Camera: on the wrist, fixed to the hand. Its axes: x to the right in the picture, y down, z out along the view.
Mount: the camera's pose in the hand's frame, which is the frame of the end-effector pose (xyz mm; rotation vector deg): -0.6 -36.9 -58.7 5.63 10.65 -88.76
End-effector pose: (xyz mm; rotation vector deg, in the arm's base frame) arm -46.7 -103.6 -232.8 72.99 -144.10 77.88
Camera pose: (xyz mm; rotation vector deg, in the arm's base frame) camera -42.2 -72.7 -170.9 120.38 -39.42 55.30
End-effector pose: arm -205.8 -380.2 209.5 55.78 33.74 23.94
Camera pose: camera -240.9 -361.4 152.8 19.51 76.41 -52.58
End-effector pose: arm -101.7 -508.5 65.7 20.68 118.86 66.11
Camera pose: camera -139.2 -565.9 55.4 -67.23 99.89 5.75
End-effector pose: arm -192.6 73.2 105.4 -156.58 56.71 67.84
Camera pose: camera -134.1 89.0 139.1 -133.83 -56.51 27.66
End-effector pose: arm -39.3 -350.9 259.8 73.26 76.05 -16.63
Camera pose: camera -100.1 -317.7 256.6 4.43 129.27 -74.93
